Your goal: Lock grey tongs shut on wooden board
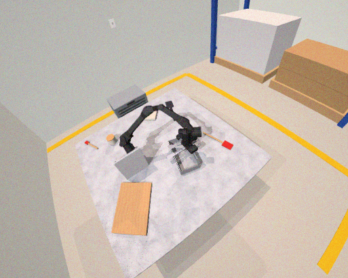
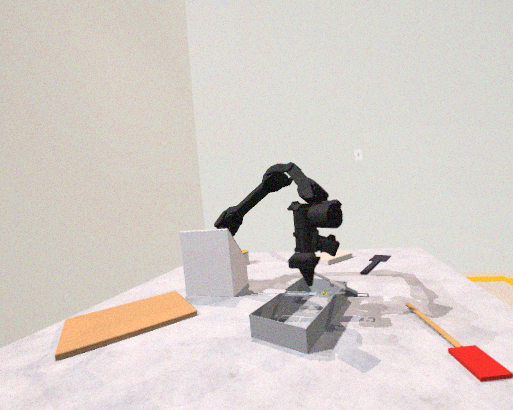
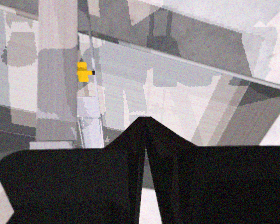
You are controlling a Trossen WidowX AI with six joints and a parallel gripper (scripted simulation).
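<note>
The grey roasting tin is 70 mm below my gripper tip, 30 mm to the left of it and 20 mm behind it. From my gripper tip the other things lie so: black spatula: 570 mm to the left, 220 mm ahead, 100 mm below; then wooden board: 550 mm behind, 90 mm to the right, 90 mm below; then red spatula: 300 mm ahead, 90 mm below, 60 mm to the right.
</note>
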